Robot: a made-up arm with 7 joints. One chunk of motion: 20 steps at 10 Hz.
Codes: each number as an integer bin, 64 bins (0 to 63) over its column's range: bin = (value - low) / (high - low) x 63, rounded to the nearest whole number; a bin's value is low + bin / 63 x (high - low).
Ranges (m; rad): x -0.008..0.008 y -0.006..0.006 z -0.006..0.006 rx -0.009..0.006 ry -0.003..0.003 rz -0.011..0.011
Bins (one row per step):
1: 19 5 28 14 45 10
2: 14 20 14 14 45 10
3: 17 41 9 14 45 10
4: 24 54 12 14 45 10
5: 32 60 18 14 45 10
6: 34 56 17 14 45 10
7: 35 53 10 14 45 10
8: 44 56 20 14 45 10
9: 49 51 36 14 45 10
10: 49 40 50 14 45 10
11: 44 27 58 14 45 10
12: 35 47 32 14 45 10
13: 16 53 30 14 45 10
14: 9 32 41 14 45 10
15: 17 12 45 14 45 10
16: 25 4 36 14 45 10
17: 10 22 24 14 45 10
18: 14 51 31 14 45 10
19: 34 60 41 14 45 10
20: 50 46 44 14 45 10
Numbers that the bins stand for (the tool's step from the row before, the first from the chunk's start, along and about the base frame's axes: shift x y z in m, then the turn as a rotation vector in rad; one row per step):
1: -0.00317 -0.00505 -0.00067 -0.00567 0.00129 -0.00751
2: -0.00444 -0.00219 -0.00333 -0.00567 0.00129 -0.00751
3: -0.00368 0.00181 -0.00429 -0.00567 0.00129 -0.00751
4: -0.00190 0.00429 -0.00371 -0.00567 0.00129 -0.00751
5: 0.00013 0.00543 -0.00257 -0.00567 0.00129 -0.00751
6: 0.00063 0.00467 -0.00276 -0.00567 0.00129 -0.00751
7: 0.00089 0.00410 -0.00410 -0.00567 0.00129 -0.00751
8: 0.00317 0.00467 -0.00219 -0.00567 0.00129 -0.00751
9: 0.00444 0.00371 0.00086 -0.00567 0.00129 -0.00751
10: 0.00444 0.00162 0.00352 -0.00567 0.00129 -0.00751
11: 0.00317 -0.00086 0.00505 -0.00567 0.00129 -0.00751
12: 0.00089 0.00295 0.00010 -0.00567 0.00129 -0.00751
13: -0.00394 0.00410 -0.00029 -0.00567 0.00129 -0.00751
14: -0.00571 0.00010 0.00181 -0.00567 0.00129 -0.00751
15: -0.00368 -0.00371 0.00257 -0.00567 0.00129 -0.00751
16: -0.00165 -0.00524 0.00086 -0.00567 0.00129 -0.00751
17: -0.00546 -0.00181 -0.00143 -0.00567 0.00129 -0.00751
18: -0.00444 0.00371 -0.00010 -0.00567 0.00129 -0.00751
19: 0.00063 0.00543 0.00181 -0.00567 0.00129 -0.00751
20: 0.00470 0.00276 0.00238 -0.00567 0.00129 -0.00751

